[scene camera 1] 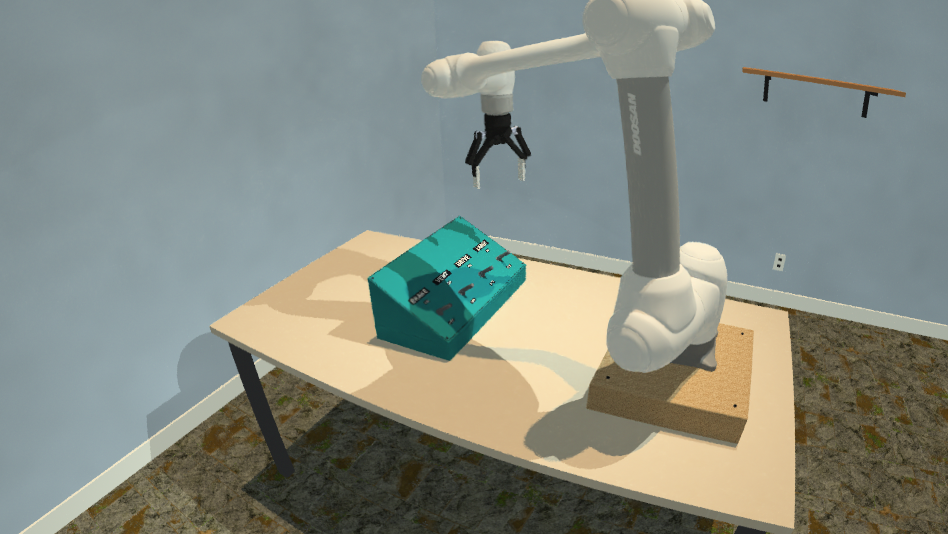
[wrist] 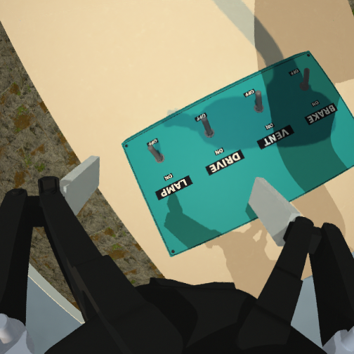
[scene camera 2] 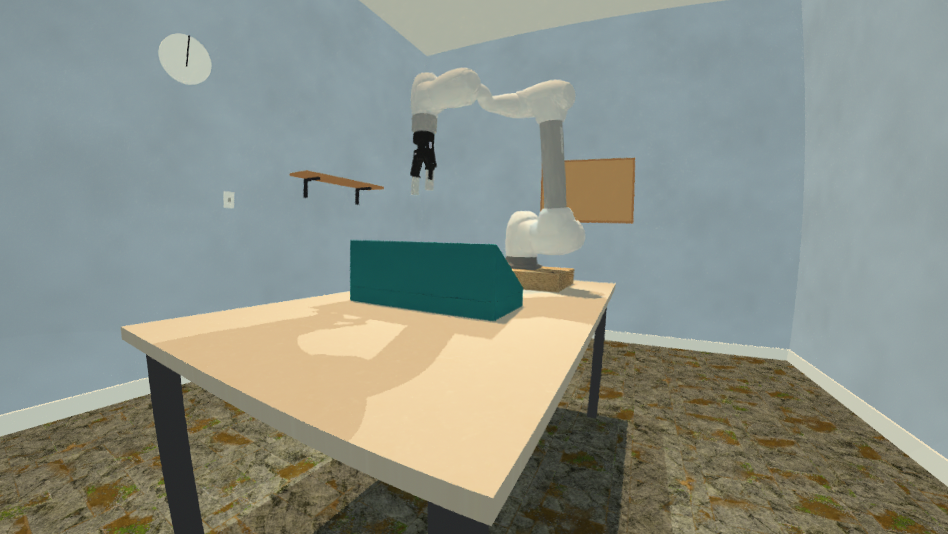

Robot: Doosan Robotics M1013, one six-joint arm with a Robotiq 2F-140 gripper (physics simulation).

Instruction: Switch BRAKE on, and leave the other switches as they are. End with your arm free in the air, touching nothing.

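Pixels of known places: gripper, fingertip midpoint: (scene camera 1: 499, 183) (scene camera 2: 421, 192); arm's base, link origin: (scene camera 2: 520, 267).
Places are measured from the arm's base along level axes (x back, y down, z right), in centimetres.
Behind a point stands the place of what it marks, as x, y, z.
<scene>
The teal switch box (scene camera 1: 411, 265) {-78.2, -9.5, 0.5} (scene camera 2: 424, 278) {-82.0, -1.6, 7.1} (wrist: 215, 200) stands on the table; its sloped face is hidden in scene camera 2. The BRAKE lever (scene camera 1: 443, 309) {-63.5, -3.4, -8.8} (wrist: 305, 79) is at the box's right end in the wrist view, in shadow, and leans to its OFF side. The VENT lever (scene camera 1: 467, 290) {-62.2, -3.5, 3.2} (wrist: 258, 101), the DRIVE lever (scene camera 1: 486, 272) {-61.6, -3.3, 15.0} (wrist: 206, 127) and the LAMP lever (scene camera 1: 503, 256) {-61.0, -3.3, 27.1} (wrist: 156, 153) also lean to OFF. My gripper (scene camera 1: 499, 183) {-59.5, -29.1, 22.1} (scene camera 2: 422, 191) {-59.5, -29.1, 22.1} (wrist: 177, 180) is open and empty, pointing down high above the box, nearer its LAMP end than BRAKE.
The box stands on the light table (scene camera 1: 298, 344) {-103.7, 7.8, -27.0} (scene camera 2: 424, 411) {-131.7, 7.9, -21.6}. The arm's base is on a wooden block (scene camera 1: 670, 414) {-0.3, 3.5, -23.2} (scene camera 2: 560, 278) {-17.6, 2.2, -21.9} at the other end of the table. A wall shelf (scene camera 1: 822, 81) (scene camera 2: 338, 180) and a brown board (scene camera 2: 600, 191) are on the walls.
</scene>
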